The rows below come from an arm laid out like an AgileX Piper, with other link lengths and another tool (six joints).
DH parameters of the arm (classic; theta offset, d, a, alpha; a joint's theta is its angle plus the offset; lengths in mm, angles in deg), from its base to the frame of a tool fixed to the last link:
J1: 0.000 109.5 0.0 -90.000
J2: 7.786 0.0 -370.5 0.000
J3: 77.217 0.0 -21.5 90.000
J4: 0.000 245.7 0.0 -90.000
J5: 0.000 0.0 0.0 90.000
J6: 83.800 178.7 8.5 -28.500
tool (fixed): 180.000 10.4 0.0 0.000
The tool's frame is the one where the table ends.
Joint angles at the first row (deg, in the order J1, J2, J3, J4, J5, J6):
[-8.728, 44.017, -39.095, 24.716, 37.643, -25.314]
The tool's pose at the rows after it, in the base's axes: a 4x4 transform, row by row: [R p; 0 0 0 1], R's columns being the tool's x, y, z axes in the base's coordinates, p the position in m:
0.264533 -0.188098 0.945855 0.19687; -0.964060 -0.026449 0.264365 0.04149; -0.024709 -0.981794 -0.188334 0.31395; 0 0 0 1
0.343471 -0.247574 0.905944 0.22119; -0.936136 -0.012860 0.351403 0.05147; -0.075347 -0.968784 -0.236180 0.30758; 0 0 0 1
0.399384 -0.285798 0.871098 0.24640; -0.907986 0.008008 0.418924 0.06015; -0.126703 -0.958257 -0.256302 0.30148; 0 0 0 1
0.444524 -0.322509 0.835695 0.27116; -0.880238 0.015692 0.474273 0.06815; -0.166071 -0.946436 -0.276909 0.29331; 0 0 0 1
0.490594 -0.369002 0.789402 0.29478; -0.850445 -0.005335 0.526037 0.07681; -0.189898 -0.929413 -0.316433 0.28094; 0 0 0 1
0.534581 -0.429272 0.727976 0.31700; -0.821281 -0.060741 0.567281 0.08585; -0.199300 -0.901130 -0.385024 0.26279; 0 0 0 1
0.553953 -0.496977 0.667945 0.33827; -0.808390 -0.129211 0.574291 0.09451; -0.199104 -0.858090 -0.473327 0.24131; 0 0 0 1
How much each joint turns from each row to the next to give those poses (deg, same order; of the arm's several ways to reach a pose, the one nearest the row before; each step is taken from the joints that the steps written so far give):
[0.001, 7.490, -2.632, 5.178, 3.768, -6.613]
[0.075, 6.599, -2.058, 5.739, 2.117, -6.786]
[0.492, 6.148, -1.862, 5.212, 0.863, -5.526]
[1.114, 5.941, -2.162, 3.337, 0.549, -3.867]
[1.844, 6.059, -2.820, 0.615, 0.819, -2.035]
[2.551, 6.329, -3.621, -2.730, 1.136, 0.498]
[3.173, 6.170, -4.210, -5.597, 0.833, 4.327]

